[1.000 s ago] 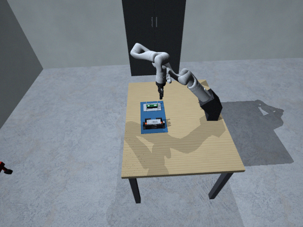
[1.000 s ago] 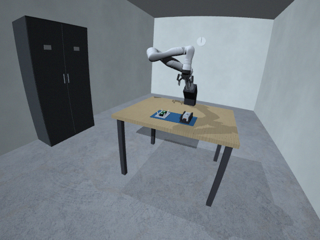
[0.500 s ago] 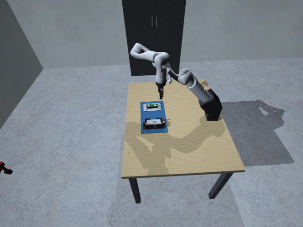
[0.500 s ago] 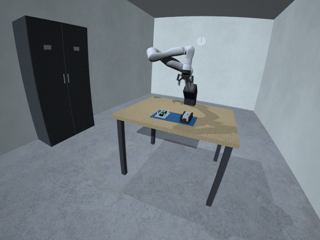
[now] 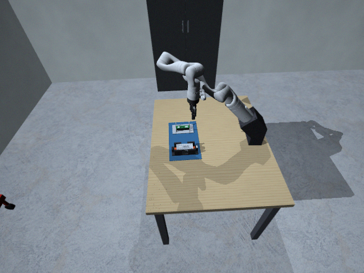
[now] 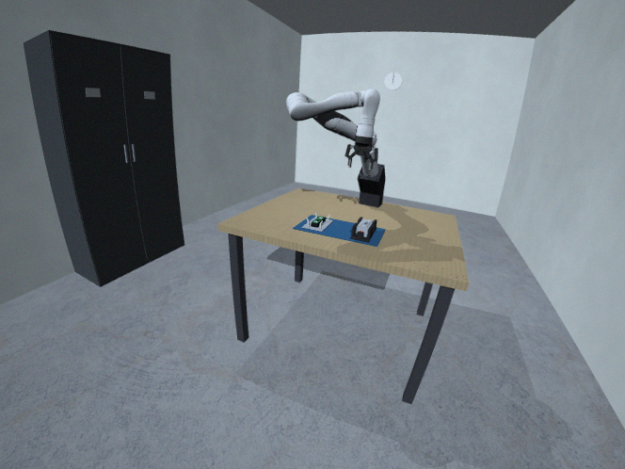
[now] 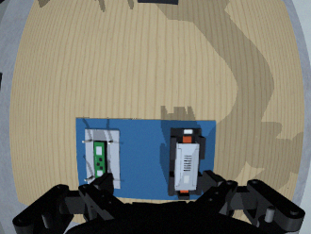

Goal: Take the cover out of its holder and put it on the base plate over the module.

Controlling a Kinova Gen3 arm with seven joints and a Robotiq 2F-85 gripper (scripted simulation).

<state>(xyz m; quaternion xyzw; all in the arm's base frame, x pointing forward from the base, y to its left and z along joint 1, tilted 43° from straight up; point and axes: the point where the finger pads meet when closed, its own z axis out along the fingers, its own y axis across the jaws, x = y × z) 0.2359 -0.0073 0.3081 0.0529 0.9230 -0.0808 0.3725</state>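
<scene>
Now: the light grey cover 26 cm below my hand, 7 cm ahead of it and 5 cm to the left of it.
</scene>
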